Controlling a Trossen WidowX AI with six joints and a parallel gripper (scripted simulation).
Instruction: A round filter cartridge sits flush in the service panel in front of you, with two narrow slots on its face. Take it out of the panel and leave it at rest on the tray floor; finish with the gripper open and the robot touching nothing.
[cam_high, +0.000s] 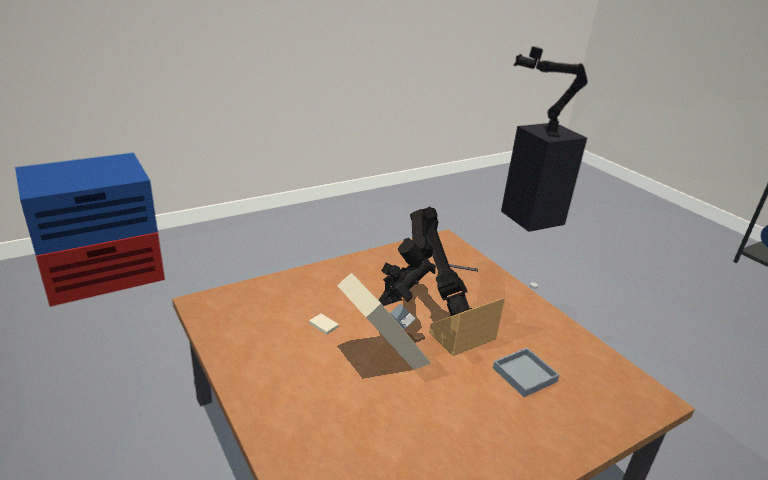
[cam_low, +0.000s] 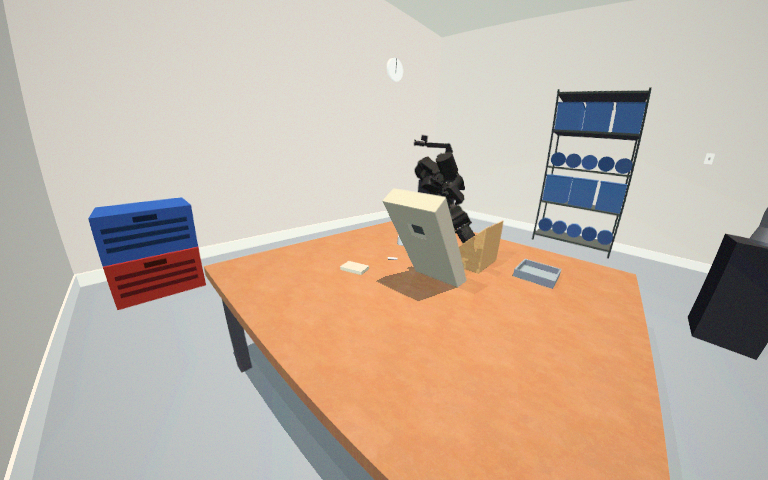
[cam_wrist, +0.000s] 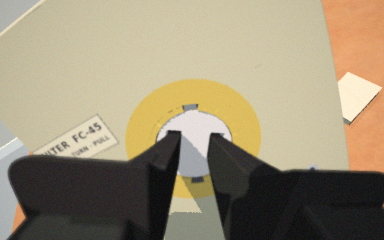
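Now: gripper tip 10 mm short of the round white filter cartridge and 10 mm above it. From my gripper tip the other things lie so: grey bracket (100 mm below, 90 mm behind, 10 mm to the right); beige service panel (80 mm below, 40 mm behind); thin white pin (230 mm to the right, 230 mm below, 100 mm behind).
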